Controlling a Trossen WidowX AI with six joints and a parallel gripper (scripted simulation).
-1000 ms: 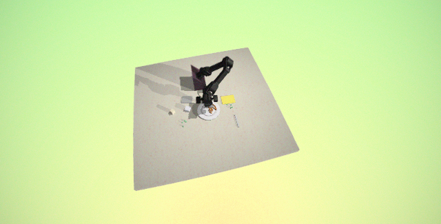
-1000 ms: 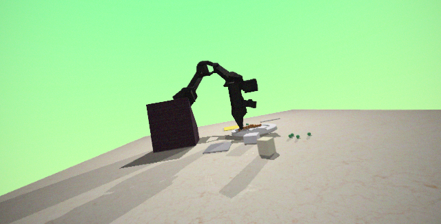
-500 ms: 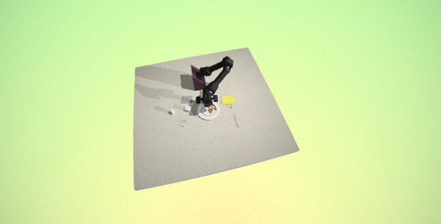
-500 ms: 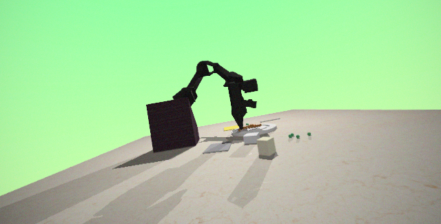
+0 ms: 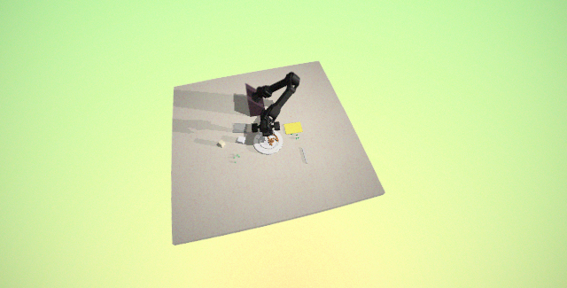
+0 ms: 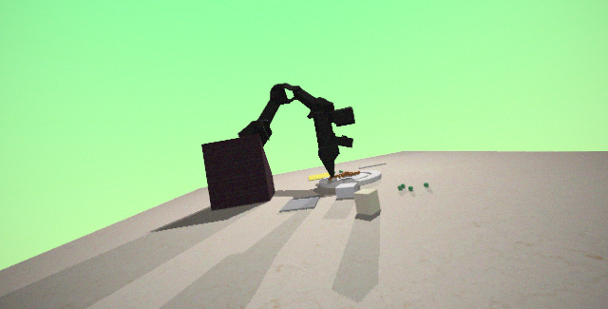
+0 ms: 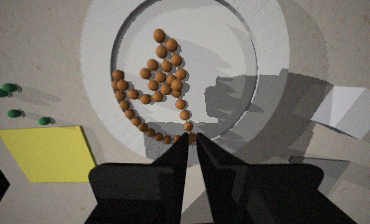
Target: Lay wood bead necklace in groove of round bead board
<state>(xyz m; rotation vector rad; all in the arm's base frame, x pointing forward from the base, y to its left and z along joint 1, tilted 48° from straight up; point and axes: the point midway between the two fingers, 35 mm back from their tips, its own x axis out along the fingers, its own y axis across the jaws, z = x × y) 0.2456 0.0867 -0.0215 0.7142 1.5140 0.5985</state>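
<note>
Right now the round white bead board is 5 cm ahead of my gripper tip and 1 cm below it. Also, from my gripper tip: thin white strip 20 cm ahead, 23 cm to the left, 2 cm below; yellow card 3 cm behind, 20 cm to the left, 2 cm below; grey flat plate 10 cm behind, 18 cm to the right, 2 cm below.
</note>
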